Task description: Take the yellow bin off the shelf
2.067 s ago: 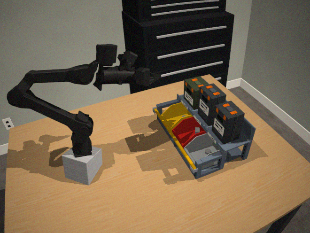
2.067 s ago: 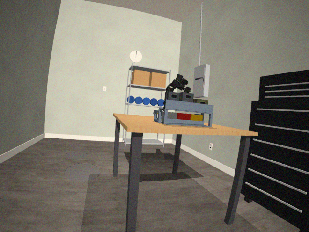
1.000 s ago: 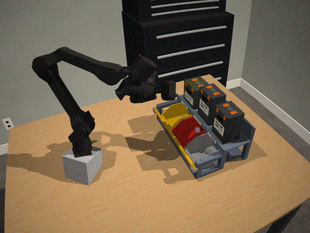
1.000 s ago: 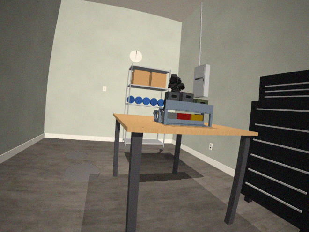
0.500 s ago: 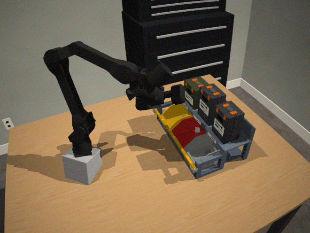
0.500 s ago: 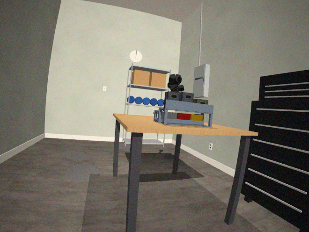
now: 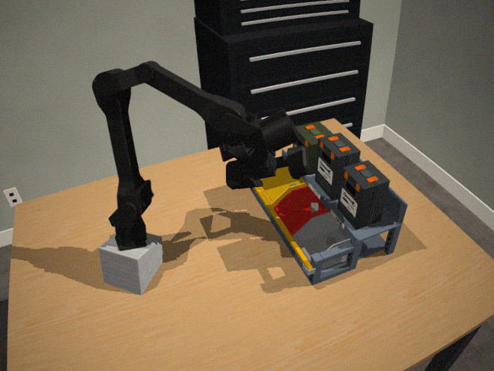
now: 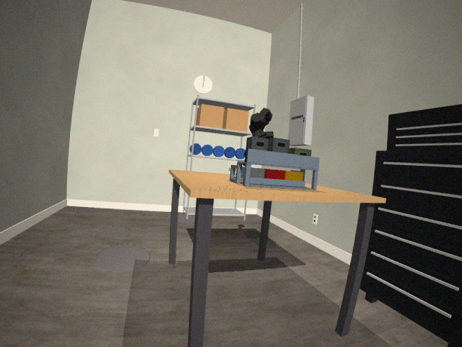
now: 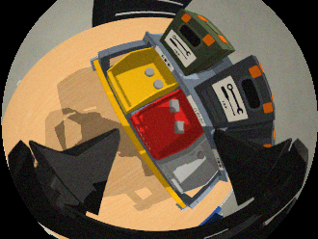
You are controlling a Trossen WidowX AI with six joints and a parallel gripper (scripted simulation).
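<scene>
My gripper is now 130 mm above the long yellow strip. Also, from my hand: red bin: 140 mm below, 90 mm ahead, 10 mm to the right; grey bin: 140 mm below, 120 mm to the right, 80 mm ahead; yellow open bin: 140 mm below, 110 mm to the left, 90 mm ahead.
</scene>
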